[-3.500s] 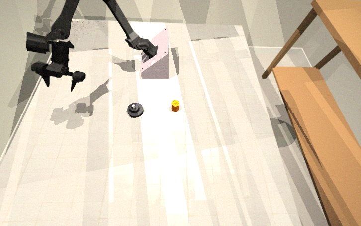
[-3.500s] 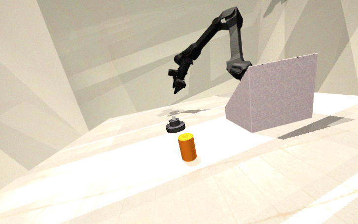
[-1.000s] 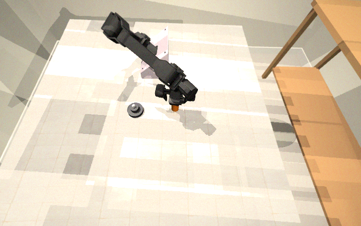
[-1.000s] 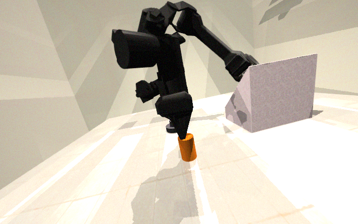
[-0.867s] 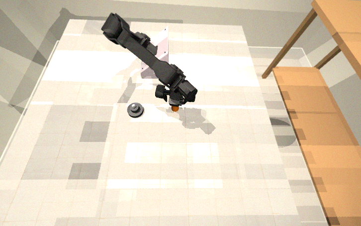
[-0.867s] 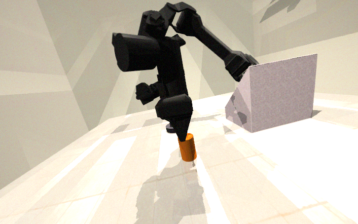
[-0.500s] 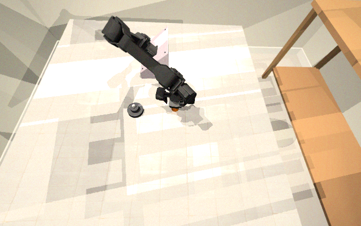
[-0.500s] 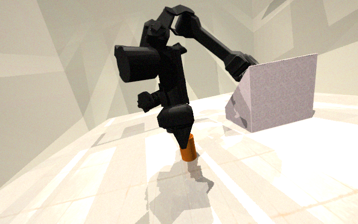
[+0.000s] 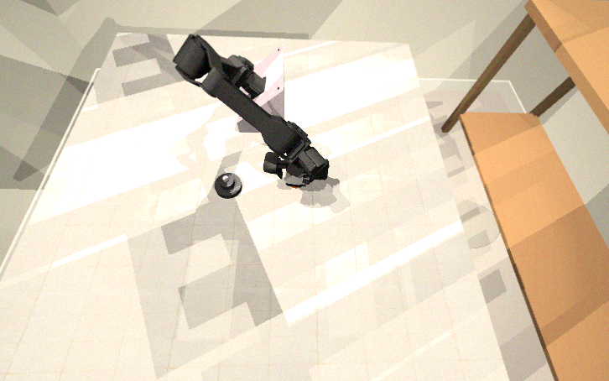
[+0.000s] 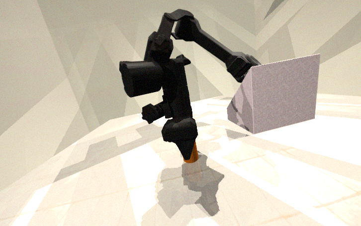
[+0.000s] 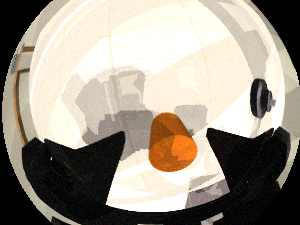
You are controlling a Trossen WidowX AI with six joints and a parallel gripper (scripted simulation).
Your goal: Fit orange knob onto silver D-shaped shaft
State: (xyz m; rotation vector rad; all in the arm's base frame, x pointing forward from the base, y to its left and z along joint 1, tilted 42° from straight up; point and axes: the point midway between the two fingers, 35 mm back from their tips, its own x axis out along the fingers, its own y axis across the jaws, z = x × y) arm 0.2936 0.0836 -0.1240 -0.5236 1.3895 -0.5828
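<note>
My gripper tip is now 10 mm past the orange knob and 10 mm below it. Also, from my gripper tip: black round pedestal (30 mm ahead, 210 mm to the right).
</note>
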